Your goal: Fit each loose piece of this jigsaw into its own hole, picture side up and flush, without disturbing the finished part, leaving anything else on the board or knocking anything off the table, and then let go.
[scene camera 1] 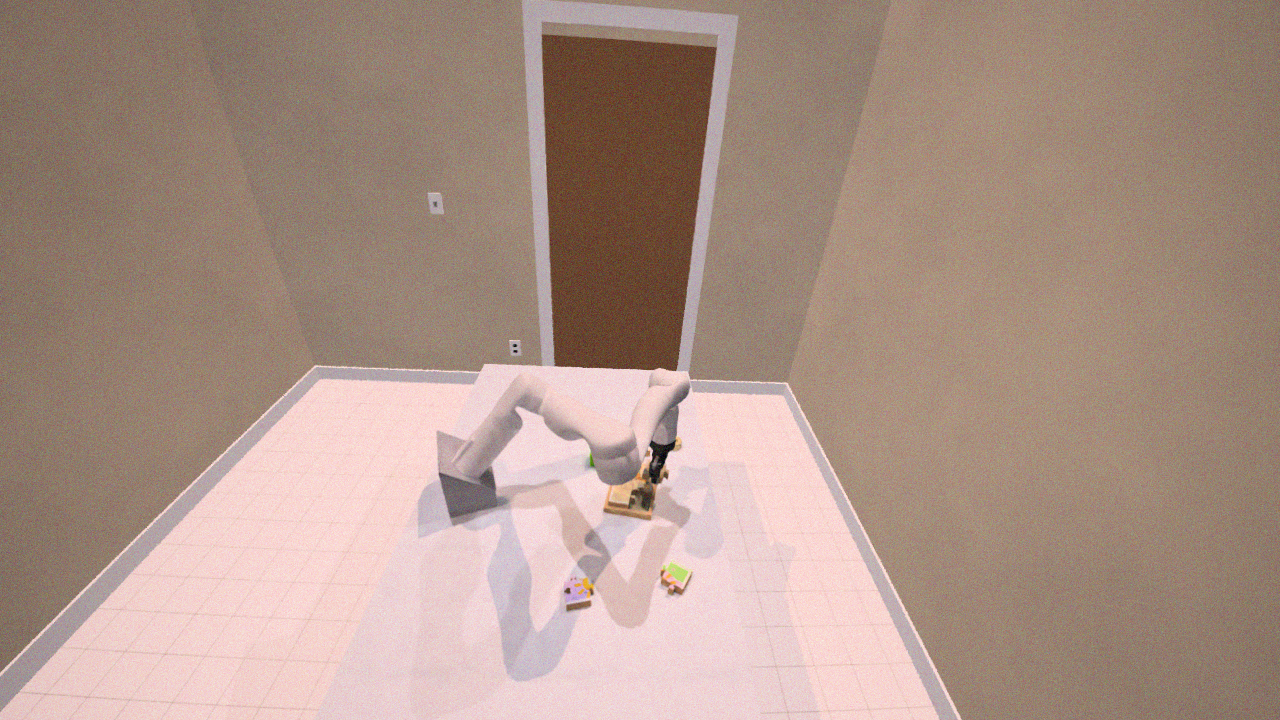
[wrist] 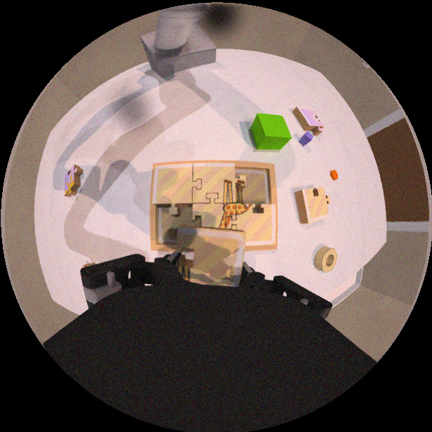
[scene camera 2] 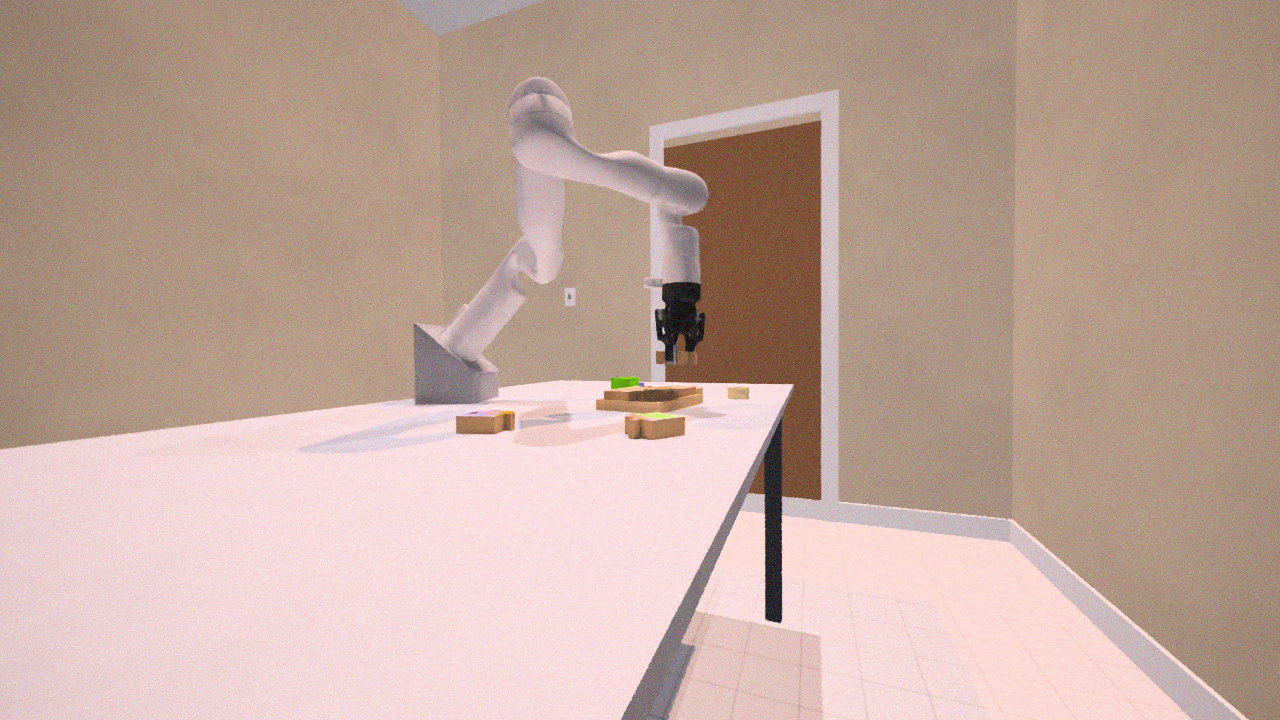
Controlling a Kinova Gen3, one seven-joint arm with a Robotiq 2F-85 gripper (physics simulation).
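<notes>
My gripper (scene camera 1: 656, 479) (scene camera 2: 680, 354) (wrist: 208, 265) is shut on a pale, striped jigsaw piece (scene camera 2: 686, 358) (wrist: 215, 252), held level, picture side up, clear above the table. In the wrist view the piece covers part of the board's lower edge. The wooden board (scene camera 1: 629, 513) (scene camera 2: 617, 405) (wrist: 262, 247) holds joined giraffe-picture pieces (wrist: 215, 182). One hole (wrist: 256, 186) shows at its upper right and another hole (wrist: 167, 231) at its lower left, partly hidden by the held piece. A loose matching striped piece (wrist: 316, 204) lies picture side up right of the board.
A green block (scene camera 1: 590, 460) (scene camera 2: 623, 383) (wrist: 271, 131), a tan ring (scene camera 2: 737, 393) (wrist: 320, 260), purple pieces (scene camera 1: 578, 593) (scene camera 2: 483, 422) (wrist: 308, 119), a green-and-pink piece (scene camera 1: 677, 574) (scene camera 2: 655, 427), a small blue block (wrist: 306, 138) and an orange bit (wrist: 334, 174) surround the board.
</notes>
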